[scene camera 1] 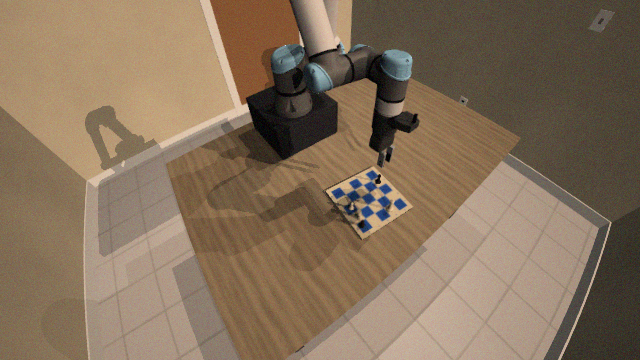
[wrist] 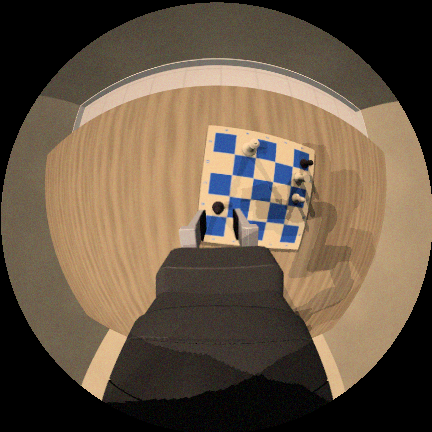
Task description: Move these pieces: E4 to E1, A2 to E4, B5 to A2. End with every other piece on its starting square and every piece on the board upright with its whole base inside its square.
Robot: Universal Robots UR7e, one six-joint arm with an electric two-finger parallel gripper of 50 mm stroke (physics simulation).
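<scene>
The blue and cream board (scene camera 1: 400,204) (wrist: 220,184) lies on the table. A black piece (scene camera 1: 378,179) (wrist: 217,207) stands upright on B5. A tall white piece (scene camera 1: 390,206) (wrist: 250,147) stands upright on E4. Another black piece (scene camera 1: 362,224) (wrist: 305,163) stands on E1. A2 shows no piece on it. My gripper (scene camera 1: 385,160) (wrist: 219,218) is partly open and empty, pointing down above the board's robot-side edge. In the wrist view its fingertips appear just below the B5 piece, clear of it.
A white piece (scene camera 1: 356,215) (wrist: 300,177) stands on D1, close to the E1 piece. A second white piece (scene camera 1: 351,205) (wrist: 298,198) stands on C1. The wooden table (scene camera 1: 260,280) (wrist: 125,200) surrounds the board. My black base block (scene camera 1: 295,132) is at the table's rear.
</scene>
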